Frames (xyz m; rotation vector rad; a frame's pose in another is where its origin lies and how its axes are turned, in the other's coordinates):
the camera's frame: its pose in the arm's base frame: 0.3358 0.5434 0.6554 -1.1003 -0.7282 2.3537
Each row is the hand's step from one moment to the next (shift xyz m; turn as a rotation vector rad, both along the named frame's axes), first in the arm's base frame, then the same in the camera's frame.
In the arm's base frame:
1: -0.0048 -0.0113 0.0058 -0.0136 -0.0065 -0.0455
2: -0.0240 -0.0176 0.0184 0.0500 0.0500 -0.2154
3: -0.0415 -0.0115 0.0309 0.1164 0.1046 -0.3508
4: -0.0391 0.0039 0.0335 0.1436 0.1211 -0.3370
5: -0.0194 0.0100 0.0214 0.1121 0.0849 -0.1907
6: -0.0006 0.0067 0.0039 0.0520 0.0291 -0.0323
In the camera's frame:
1: -0.0070 0.0058 0.0101 0.0297 0.0356 -0.0122
2: -0.0065 0.0059 0.0339 0.1207 0.0877 -0.1707
3: 0.0003 -0.0036 0.0529 0.1896 0.1194 -0.3120
4: 0.0064 -0.0174 0.0482 0.1755 0.0937 -0.3305
5: 0.0052 -0.0178 0.0243 0.0908 0.0354 -0.2160
6: 0.0021 -0.0075 0.0008 0.0046 -0.0107 -0.0668

